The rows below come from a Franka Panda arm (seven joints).
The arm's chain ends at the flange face. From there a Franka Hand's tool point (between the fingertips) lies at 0.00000 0.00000 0.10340 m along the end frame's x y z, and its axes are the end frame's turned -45 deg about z.
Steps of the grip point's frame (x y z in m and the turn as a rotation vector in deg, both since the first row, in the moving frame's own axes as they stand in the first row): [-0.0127 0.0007 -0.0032 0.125 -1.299 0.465]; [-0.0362 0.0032 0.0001 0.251 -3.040 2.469]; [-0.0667 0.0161 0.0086 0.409 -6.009 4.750]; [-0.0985 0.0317 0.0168 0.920 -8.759 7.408]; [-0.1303 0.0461 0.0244 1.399 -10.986 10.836]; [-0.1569 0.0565 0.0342 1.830 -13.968 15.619]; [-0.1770 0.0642 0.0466 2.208 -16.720 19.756]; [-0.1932 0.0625 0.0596 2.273 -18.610 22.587]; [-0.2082 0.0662 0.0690 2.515 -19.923 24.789]
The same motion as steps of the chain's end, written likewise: [-0.0067 0.0080 -0.0032 -0.830 -1.007 0.465]; [-0.0191 0.0244 0.0002 -1.972 -2.327 2.469]; [-0.0273 0.0518 0.0092 -3.960 -4.538 4.750]; [-0.0343 0.0829 0.0180 -5.543 -6.844 7.408]; [-0.0428 0.1141 0.0263 -6.779 -8.758 10.836]; [-0.0492 0.1385 0.0373 -8.583 -11.171 15.619]; [-0.0533 0.1568 0.0510 -10.262 -13.384 19.756]; [-0.0629 0.1660 0.0650 -11.552 -14.767 22.587]; [-0.0686 0.1790 0.0752 -12.309 -15.866 24.789]
